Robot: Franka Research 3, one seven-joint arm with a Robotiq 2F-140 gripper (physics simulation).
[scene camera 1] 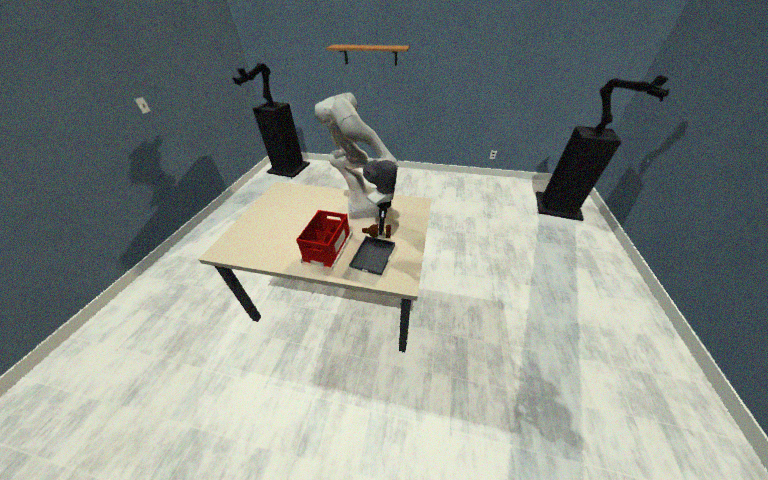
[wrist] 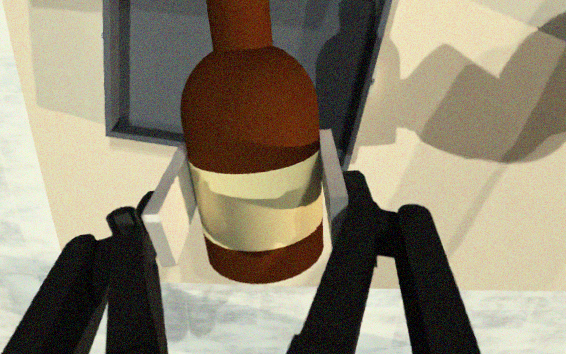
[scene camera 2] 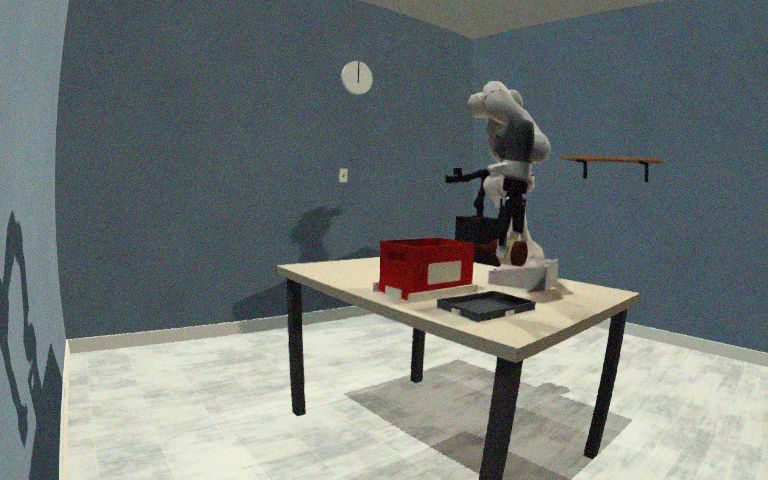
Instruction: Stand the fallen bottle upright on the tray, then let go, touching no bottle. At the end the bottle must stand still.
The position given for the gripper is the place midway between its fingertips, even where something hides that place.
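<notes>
A brown bottle (scene camera 2: 516, 254) can be seen, and the wrist view has the bottle (wrist: 249, 111) too. As for the gripper (scene camera 2: 506, 255), it is likewise visible to the wrist camera, with the gripper (wrist: 257, 159) there as well.
</notes>
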